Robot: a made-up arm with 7 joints. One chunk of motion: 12 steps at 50 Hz.
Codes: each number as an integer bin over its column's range. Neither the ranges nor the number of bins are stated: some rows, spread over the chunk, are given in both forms.
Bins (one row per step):
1: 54 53 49 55 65 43
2: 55 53 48 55 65 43
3: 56 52 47 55 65 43
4: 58 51 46 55 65 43
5: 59 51 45 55 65 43
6: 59 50 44 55 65 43
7: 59 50 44 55 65 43
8: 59 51 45 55 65 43
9: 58 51 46 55 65 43
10: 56 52 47 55 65 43
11: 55 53 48 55 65 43
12: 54 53 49 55 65 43
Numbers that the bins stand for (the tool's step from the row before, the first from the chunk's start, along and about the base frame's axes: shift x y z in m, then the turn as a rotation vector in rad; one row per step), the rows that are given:
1: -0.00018 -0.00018 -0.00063 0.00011 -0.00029 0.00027
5: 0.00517 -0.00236 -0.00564 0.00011 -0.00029 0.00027
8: 0.00517 -0.00236 -0.00564 0.00011 -0.00029 0.00027
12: -0.00018 -0.00018 -0.00063 0.00011 -0.00029 0.00027
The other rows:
2: 0.00089 -0.00018 -0.00188 0.00011 -0.00029 0.00027
3: 0.00196 -0.00127 -0.00313 0.00011 -0.00029 0.00027
4: 0.00410 -0.00236 -0.00438 0.00011 -0.00029 0.00027
6: 0.00517 -0.00345 -0.00689 0.00011 -0.00029 0.00027
7: 0.00517 -0.00345 -0.00689 0.00011 -0.00029 0.00027
9: 0.00410 -0.00236 -0.00438 0.00011 -0.00029 0.00027
10: 0.00196 -0.00127 -0.00313 0.00011 -0.00029 0.00027
11: 0.00089 -0.00018 -0.00188 0.00011 -0.00029 0.00027

